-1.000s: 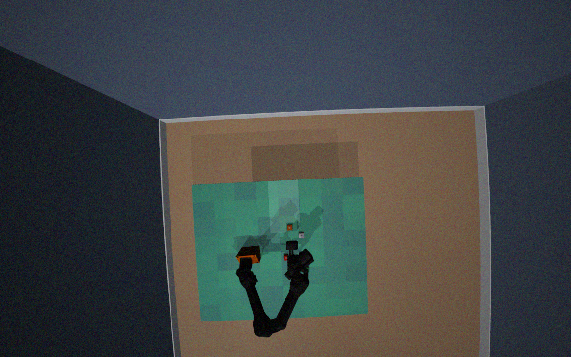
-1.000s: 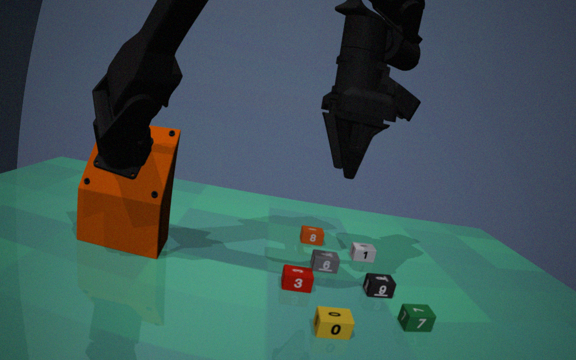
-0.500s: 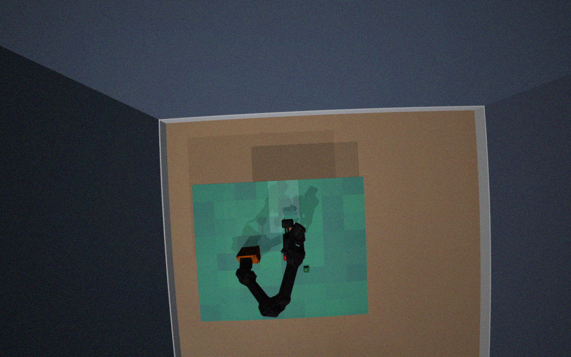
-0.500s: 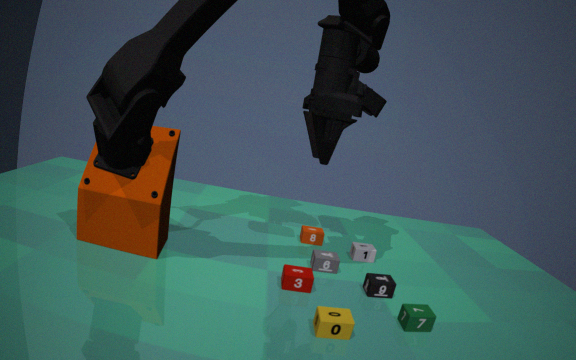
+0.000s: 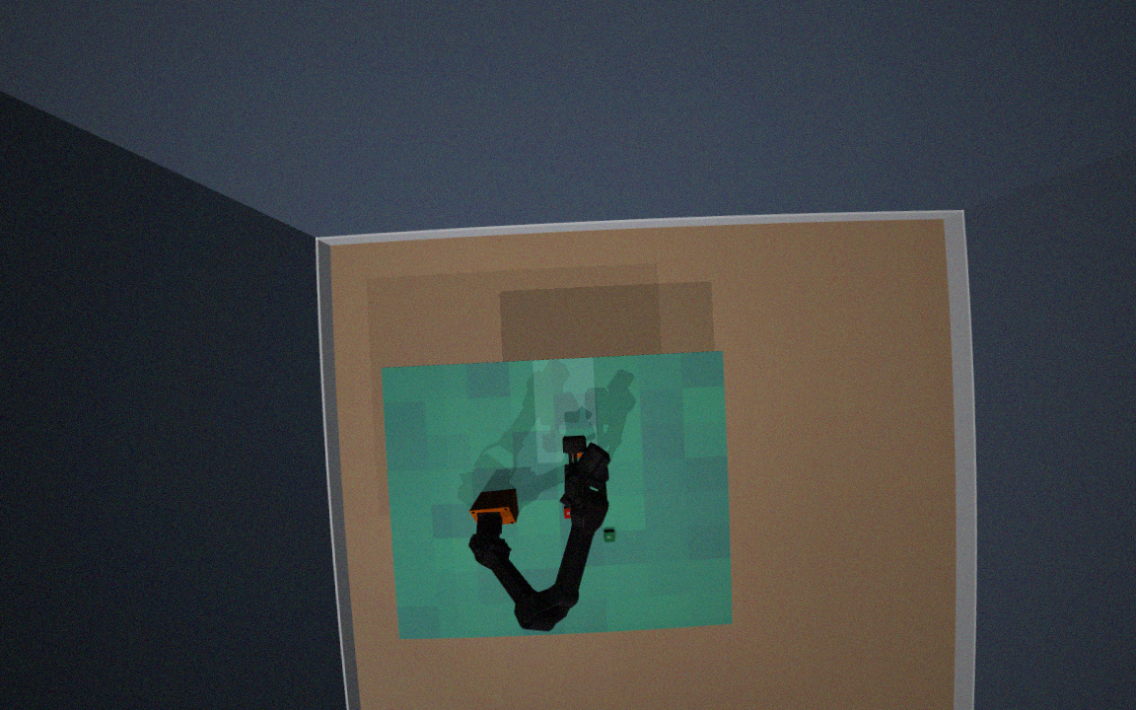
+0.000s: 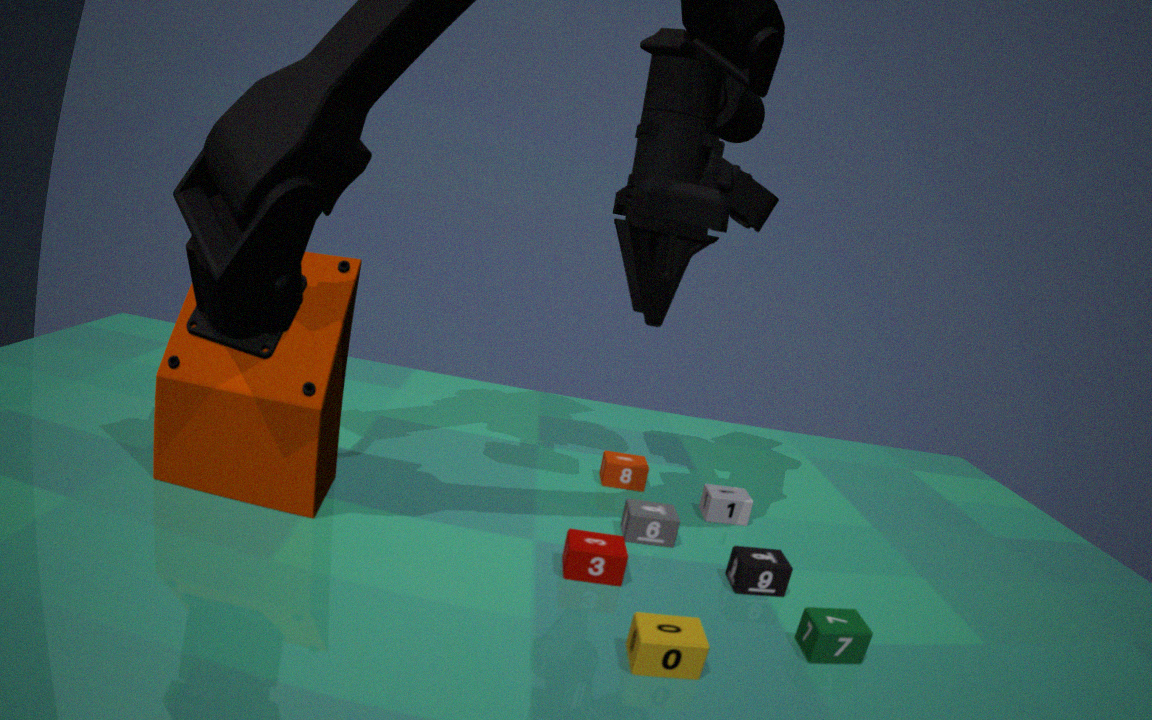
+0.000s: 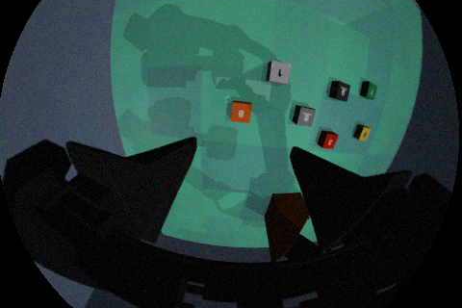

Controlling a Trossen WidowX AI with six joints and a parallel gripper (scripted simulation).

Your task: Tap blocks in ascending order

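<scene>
The yellow block is 300 mm to the right of my gripper tip, 120 mm below it and 20 mm ahead of it. Also, from my gripper tip: light grey block (120 mm below, 80 mm ahead, 50 mm to the right); red block (190 mm to the right, 120 mm below, 20 mm behind); orange block (120 mm below, 10 mm ahead).
</scene>
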